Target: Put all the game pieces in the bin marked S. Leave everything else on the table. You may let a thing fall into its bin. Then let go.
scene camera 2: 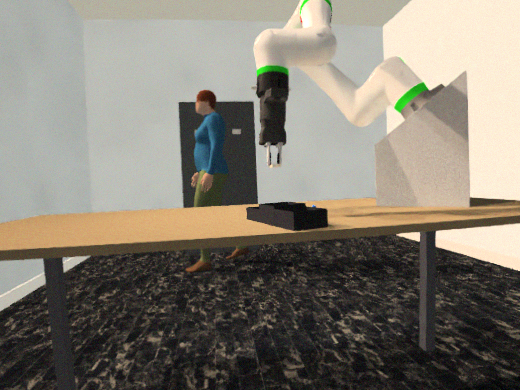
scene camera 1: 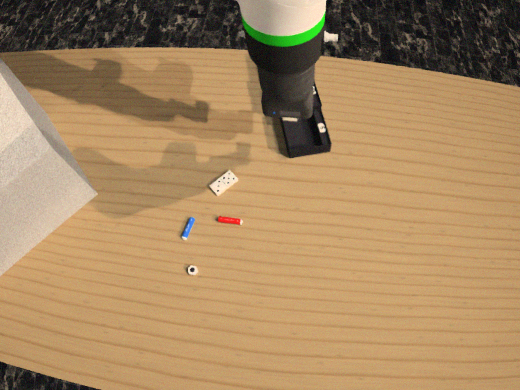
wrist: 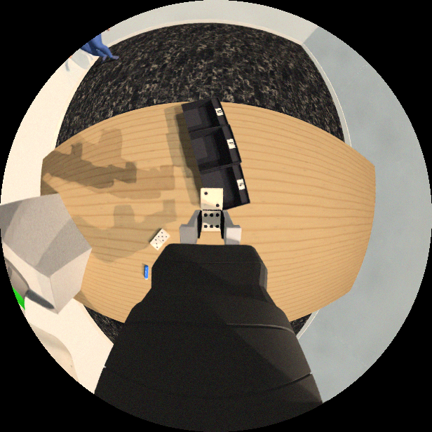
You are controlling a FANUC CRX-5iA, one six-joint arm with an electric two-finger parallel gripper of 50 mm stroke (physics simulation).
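Places are measured from the arm's base along level axes (x ahead, y left, z up), in millimetres.
Where they show: gripper, fingertip midpoint: point(scene camera 2: 274, 165) point(scene camera 1: 290, 112); arm's base at its link origin: point(scene camera 2: 425, 114).
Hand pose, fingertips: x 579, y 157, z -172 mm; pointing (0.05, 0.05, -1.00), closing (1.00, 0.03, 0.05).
Things, the pixels of their top centre, and the offset from my fingertips.
- held domino at its top centre: point(scene camera 1: 290, 106) dx +0, dy +11, dz +4 mm
- second white domino at its top centre: point(scene camera 1: 223, 182) dx -113, dy -84, dz -137 mm
- blue cylinder at its top centre: point(scene camera 1: 187, 227) dx -164, dy -185, dz -134 mm
- red cylinder at its top centre: point(scene camera 1: 230, 219) dx -87, dy -158, dz -134 mm
- hex nut at its top centre: point(scene camera 1: 192, 269) dx -140, dy -261, dz -135 mm
My gripper point(scene camera 2: 273, 159) point(wrist: 210, 218) is shut on a white domino point(wrist: 211, 198), held well above the table. In scene camera 1 the arm hides the fingers, and a sliver of the held domino point(scene camera 1: 290, 119) shows beside the wrist. The bin marked S point(scene camera 1: 309, 150) point(wrist: 238, 204) is the near compartment of a black three-part tray. In the wrist view the held domino overlaps its near left corner. A second white domino point(scene camera 1: 223, 182) point(wrist: 160, 239) lies flat on the table. The inside of bin S is partly hidden.
The other two compartments are marked F point(wrist: 207, 147) and, apparently, D point(wrist: 200, 115). A blue cylinder point(scene camera 1: 188, 228) point(wrist: 146, 272), a red cylinder point(scene camera 1: 230, 220) and a hex nut point(scene camera 1: 192, 270) lie on the table. A grey pedestal point(scene camera 1: 40, 175) point(scene camera 2: 425, 160) carries the arm. A person point(scene camera 2: 211, 145) stands behind the table.
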